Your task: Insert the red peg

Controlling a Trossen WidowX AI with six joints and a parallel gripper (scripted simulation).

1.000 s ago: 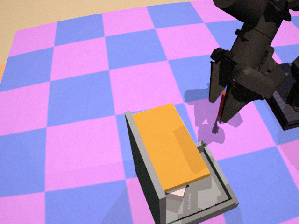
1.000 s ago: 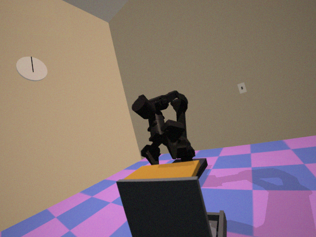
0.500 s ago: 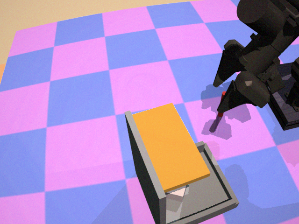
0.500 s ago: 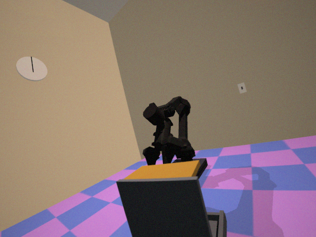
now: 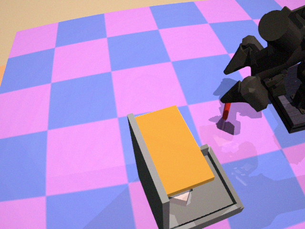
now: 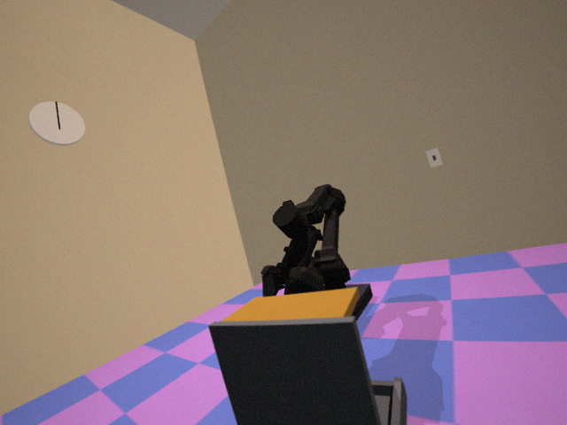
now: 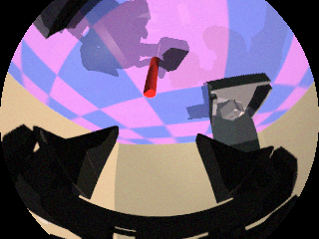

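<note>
My gripper tip is now 80 mm above the red peg and 20 mm past it. The rest, counted from my gripper tip: orange roof: 180 mm to the left, 170 mm ahead, 90 mm above; then dark back wall: 210 mm ahead, 180 mm to the left, 10 mm below.
</note>
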